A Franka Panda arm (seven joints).
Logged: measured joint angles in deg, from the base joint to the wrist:
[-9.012, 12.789, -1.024, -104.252, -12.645, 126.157, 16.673]
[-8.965, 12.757, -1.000, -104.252, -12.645, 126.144, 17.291]
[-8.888, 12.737, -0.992, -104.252, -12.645, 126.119, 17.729]
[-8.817, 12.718, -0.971, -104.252, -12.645, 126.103, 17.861]
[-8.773, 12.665, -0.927, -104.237, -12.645, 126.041, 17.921]
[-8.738, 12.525, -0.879, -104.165, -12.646, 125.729, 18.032]
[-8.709, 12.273, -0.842, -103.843, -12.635, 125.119, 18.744]
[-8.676, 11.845, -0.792, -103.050, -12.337, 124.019, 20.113]
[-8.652, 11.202, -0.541, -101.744, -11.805, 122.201, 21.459]
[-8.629, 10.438, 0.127, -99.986, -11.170, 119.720, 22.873]
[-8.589, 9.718, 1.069, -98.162, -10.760, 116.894, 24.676]
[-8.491, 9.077, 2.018, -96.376, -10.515, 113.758, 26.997]
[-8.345, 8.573, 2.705, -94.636, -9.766, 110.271, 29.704]
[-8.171, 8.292, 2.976, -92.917, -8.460, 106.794, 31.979]
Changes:
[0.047, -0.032, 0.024, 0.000, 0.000, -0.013, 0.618]
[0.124, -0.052, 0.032, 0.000, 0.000, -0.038, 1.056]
[0.195, -0.071, 0.053, 0.000, 0.000, -0.054, 1.188]
[0.239, -0.124, 0.097, 0.015, 0.000, -0.116, 1.248]
[0.274, -0.264, 0.145, 0.087, -0.001, -0.428, 1.359]
[0.303, -0.516, 0.182, 0.409, 0.010, -1.038, 2.071]
[0.336, -0.944, 0.232, 1.202, 0.308, -2.138, 3.440]
[0.360, -1.587, 0.483, 2.508, 0.840, -3.956, 4.786]
[0.383, -2.351, 1.151, 4.266, 1.475, -6.437, 6.200]
[0.423, -3.071, 2.093, 6.090, 1.885, -9.263, 8.003]
[0.521, -3.712, 3.042, 7.876, 2.130, -12.399, 10.324]
[0.667, -4.216, 3.729, 9.616, 2.879, -15.886, 13.031]
[0.841, -4.497, 4.000, 11.335, 4.185, -19.363, 15.306]

